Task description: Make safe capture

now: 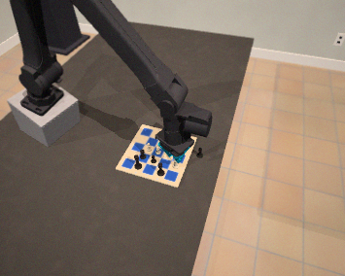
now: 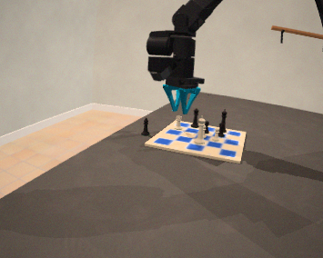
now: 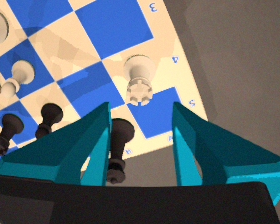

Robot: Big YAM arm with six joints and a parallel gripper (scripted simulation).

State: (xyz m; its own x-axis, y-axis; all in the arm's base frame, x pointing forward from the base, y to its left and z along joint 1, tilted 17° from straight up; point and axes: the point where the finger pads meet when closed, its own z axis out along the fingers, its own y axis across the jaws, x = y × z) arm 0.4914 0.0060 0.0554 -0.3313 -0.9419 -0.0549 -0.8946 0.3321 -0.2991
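The tall white piece lies 80 mm behind my hand, 70 mm to the left of it and 20 mm below it. Also, from my hand: blue-and-cream chessboard: 80 mm behind, 40 mm to the left, 50 mm below; then tall black piece: 110 mm behind, 40 mm to the right, 20 mm below.
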